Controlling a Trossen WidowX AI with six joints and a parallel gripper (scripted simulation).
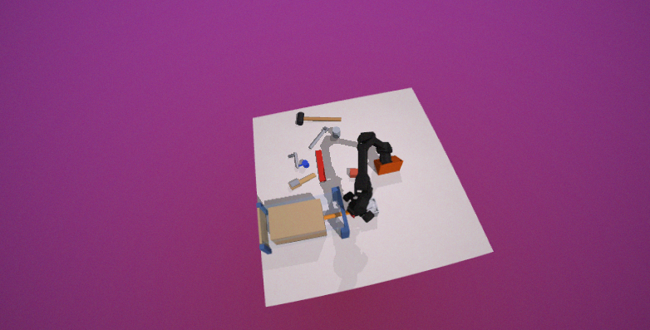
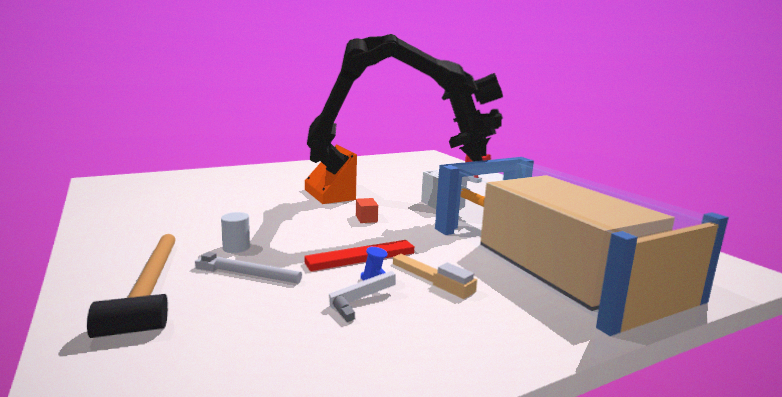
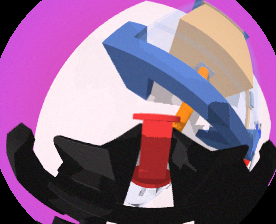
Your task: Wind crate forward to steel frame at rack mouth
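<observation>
My gripper tip is now 50 mm past the red-knobbed crank, 20 mm to the left of it and 30 mm above it. Also, from my gripper tip: rack (290 mm ahead, 40 mm to the right, 50 mm below); then red knob (10 mm behind, 10 mm to the right); then grey winch (130 mm behind, 50 mm to the right, 100 mm below).
</observation>
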